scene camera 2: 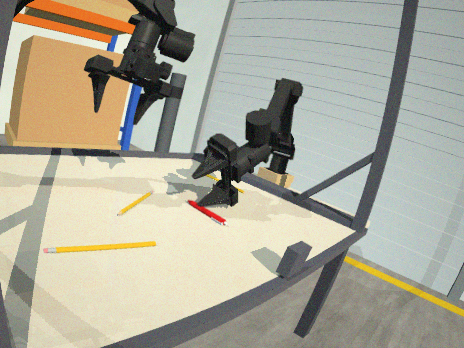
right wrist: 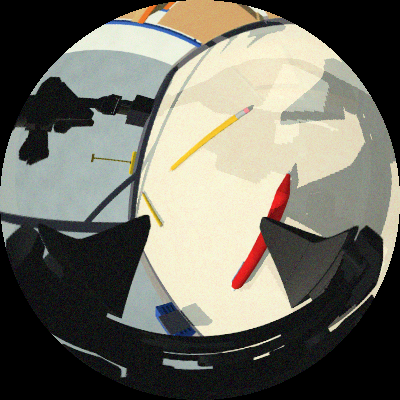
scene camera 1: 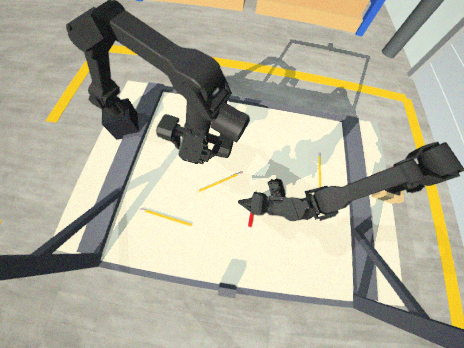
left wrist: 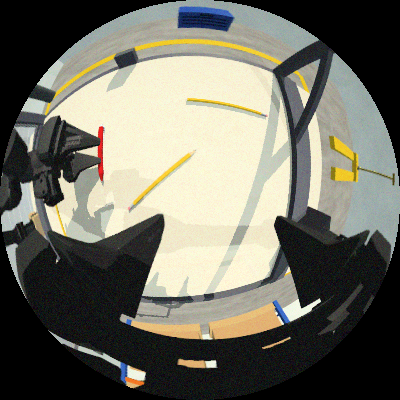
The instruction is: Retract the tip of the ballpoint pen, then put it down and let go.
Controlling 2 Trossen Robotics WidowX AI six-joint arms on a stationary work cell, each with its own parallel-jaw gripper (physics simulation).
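Places are measured from the left arm's base along level axes (x ahead, y left, z up), in metres.
Pixels of known places: left gripper, fingertip midpoint: (scene camera 2: 115, 118) (right wrist: 92, 120) (left wrist: 222, 220); right gripper, fingertip midpoint: (scene camera 2: 195, 192) (right wrist: 207, 222) (scene camera 1: 245, 202) (left wrist: 100, 152); left arm's base, link origin: (scene camera 1: 115, 110); right arm's base, link origin: (scene camera 2: 277, 171) (left wrist: 32, 226).
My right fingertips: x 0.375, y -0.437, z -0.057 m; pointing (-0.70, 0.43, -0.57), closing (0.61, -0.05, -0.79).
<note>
For each thing: its top centre in the pictures, then the offset to it from my right fingertips.
- red ballpoint pen, top centre: (right wrist: 256, 244) (scene camera 2: 206, 208) (left wrist: 98, 151) (scene camera 1: 252, 209) dz -0.035, dx +0.024, dy -0.022 m
- yellow pencil, top centre: (right wrist: 194, 145) (left wrist: 158, 179) (scene camera 2: 136, 200) (scene camera 1: 218, 181) dz -0.041, dx -0.064, dy +0.106 m
- third pencil, top centre: (scene camera 1: 320, 172) dz -0.042, dx +0.332, dy +0.044 m
The red ballpoint pen (scene camera 1: 251, 220) (scene camera 2: 207, 212) (left wrist: 101, 152) (right wrist: 248, 266) lies flat on the table. Its tapered end points away in scene camera 2; a pale button and the clip are at the near end. A tiny grey point shows at the tapered end in the right wrist view, too small to judge clearly. My right gripper (scene camera 2: 197, 191) (right wrist: 207, 222) is open and empty, low over the table; one finger overlaps the pen's middle in the right wrist view. My left gripper (scene camera 2: 116, 117) (left wrist: 222, 220) is open and empty, high above the table's far part in scene camera 2.
One yellow pencil (scene camera 1: 220, 181) (scene camera 2: 135, 203) (left wrist: 161, 180) (right wrist: 210, 139) lies between the arms. Another pencil (scene camera 1: 166, 216) (scene camera 2: 105, 247) (left wrist: 225, 105) lies farther left in scene camera 1. A third pencil (scene camera 1: 320, 170) lies beyond the right arm. Dark frame bars edge the table.
</note>
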